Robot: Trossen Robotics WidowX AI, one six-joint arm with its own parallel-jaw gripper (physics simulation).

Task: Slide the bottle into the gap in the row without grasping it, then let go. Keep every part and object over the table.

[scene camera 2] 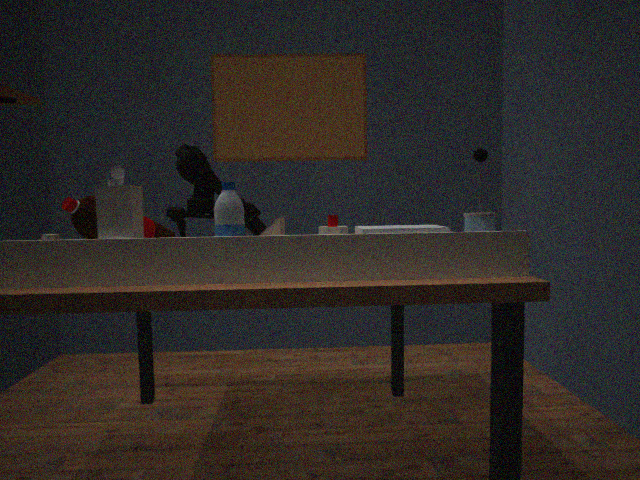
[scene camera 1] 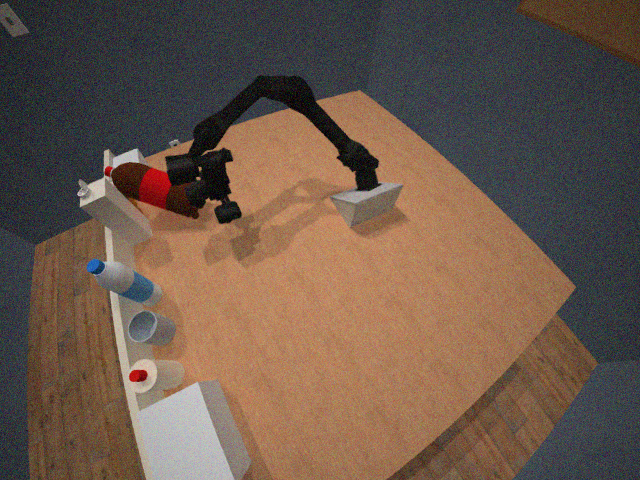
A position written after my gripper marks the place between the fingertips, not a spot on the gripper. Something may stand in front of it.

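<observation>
Blue-capped bottle [scene camera 1: 114, 276] [scene camera 2: 229, 211]. Dark brown bottle [scene camera 1: 137, 181] [scene camera 2: 83, 212]. Pale carton [scene camera 2: 119, 208] [scene camera 1: 100, 199]. Large white box [scene camera 2: 387, 228]. Low pale wall [scene camera 2: 64, 263]. Grey cup [scene camera 1: 147, 327]; scene camera 2 misses it, hidden by the low pale wall. My gripper [scene camera 1: 223, 211].
</observation>
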